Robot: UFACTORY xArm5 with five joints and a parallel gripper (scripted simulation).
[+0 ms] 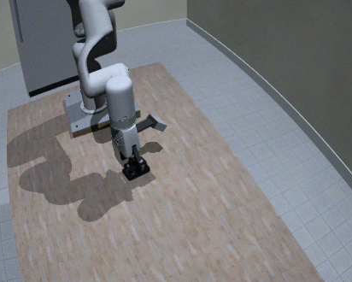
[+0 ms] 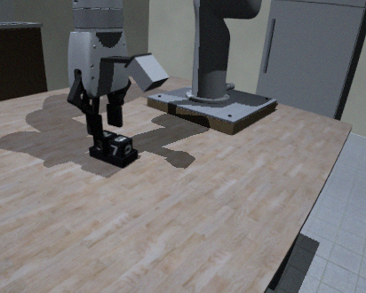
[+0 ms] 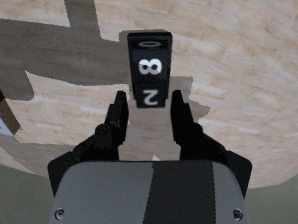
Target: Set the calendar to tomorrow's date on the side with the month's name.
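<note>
Now: the tray 6 cm below my hand, 2 cm to the left of it and 1 cm behind it.
</note>
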